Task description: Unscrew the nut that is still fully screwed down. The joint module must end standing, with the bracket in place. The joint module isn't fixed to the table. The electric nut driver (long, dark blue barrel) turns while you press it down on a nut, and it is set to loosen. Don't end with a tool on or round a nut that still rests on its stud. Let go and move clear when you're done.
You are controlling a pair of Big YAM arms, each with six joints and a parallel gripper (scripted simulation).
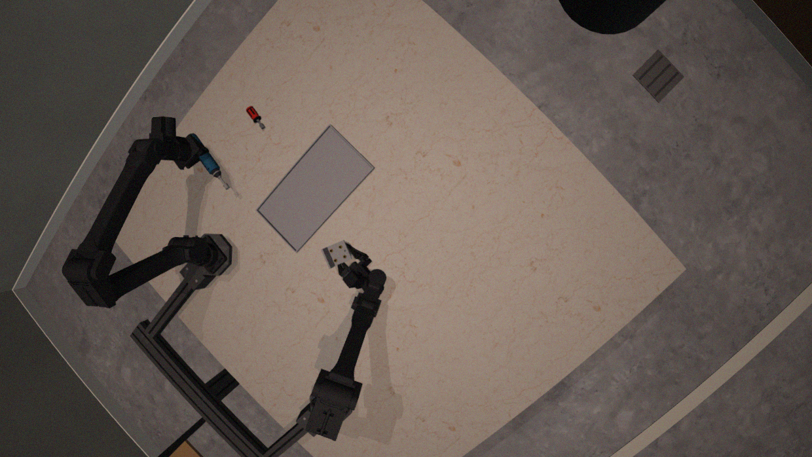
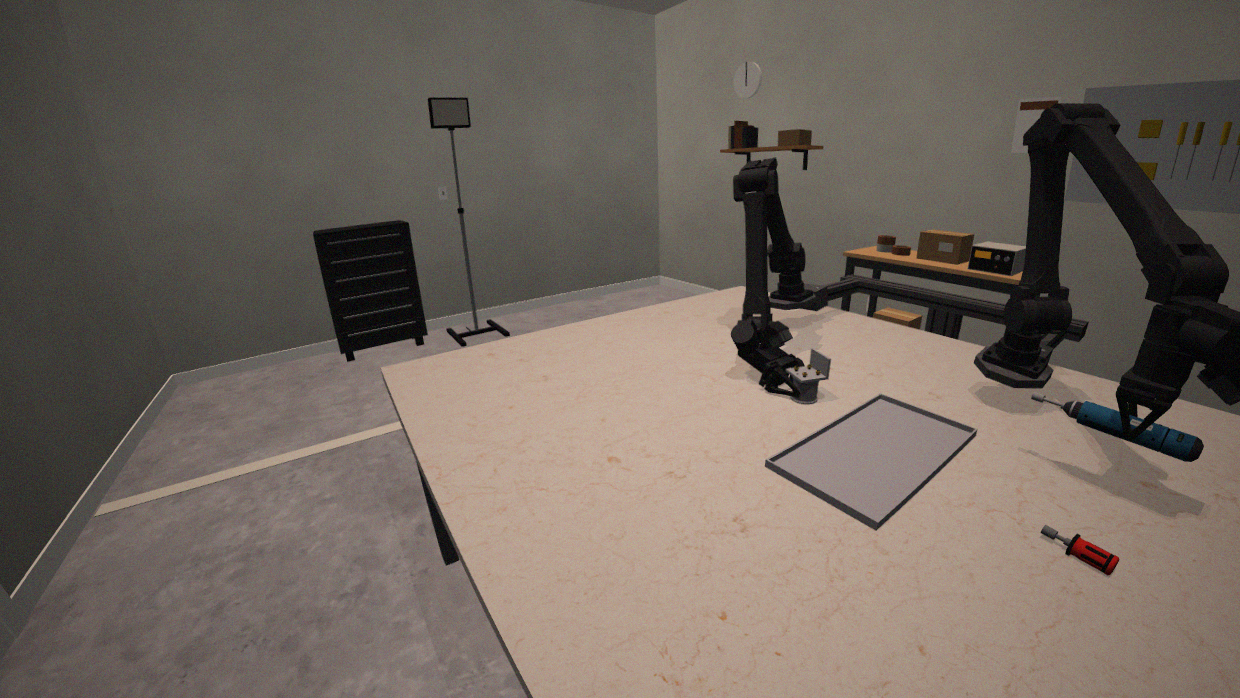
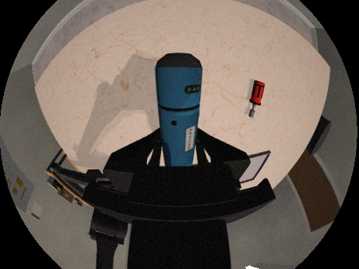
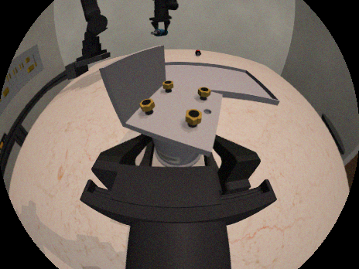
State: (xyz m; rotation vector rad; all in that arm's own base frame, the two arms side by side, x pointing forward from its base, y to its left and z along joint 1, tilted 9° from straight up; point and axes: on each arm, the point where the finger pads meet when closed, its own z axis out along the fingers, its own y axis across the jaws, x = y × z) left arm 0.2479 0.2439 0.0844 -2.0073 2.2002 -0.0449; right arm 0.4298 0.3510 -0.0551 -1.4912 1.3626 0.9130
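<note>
Now: right hand 1 cm below the joint module. The rest, counted from my right hand: flat grey tray 5 cm ahead, 24 cm to the left, 2 cm below; then red-handled screwdriver 5 cm ahead, 58 cm to the left, 1 cm below; then grey bracket 5 cm above.
</note>
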